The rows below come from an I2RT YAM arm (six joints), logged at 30 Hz.
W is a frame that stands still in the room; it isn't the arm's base.
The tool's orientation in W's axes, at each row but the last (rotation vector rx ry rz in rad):
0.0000, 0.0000, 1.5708
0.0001, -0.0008, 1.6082
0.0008, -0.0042, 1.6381
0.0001, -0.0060, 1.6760
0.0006, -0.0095, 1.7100
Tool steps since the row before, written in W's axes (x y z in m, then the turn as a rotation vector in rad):
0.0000, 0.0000, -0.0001, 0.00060, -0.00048, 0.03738
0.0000, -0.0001, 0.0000, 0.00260, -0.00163, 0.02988
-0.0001, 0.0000, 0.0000, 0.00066, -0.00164, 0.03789
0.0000, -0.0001, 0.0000, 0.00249, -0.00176, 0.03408
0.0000, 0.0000, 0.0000, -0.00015, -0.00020, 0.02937
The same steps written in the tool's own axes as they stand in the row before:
0.0000, 0.0000, -0.0001, -0.00048, -0.00060, 0.03738
-0.0001, 0.0000, 0.0000, -0.00171, -0.00255, 0.02988
0.0000, 0.0001, 0.0000, -0.00156, -0.00063, 0.03789
-0.0001, 0.0000, 0.0000, -0.00189, -0.00242, 0.03408
0.0000, 0.0000, 0.0000, 0.00000, 0.00000, 0.02937

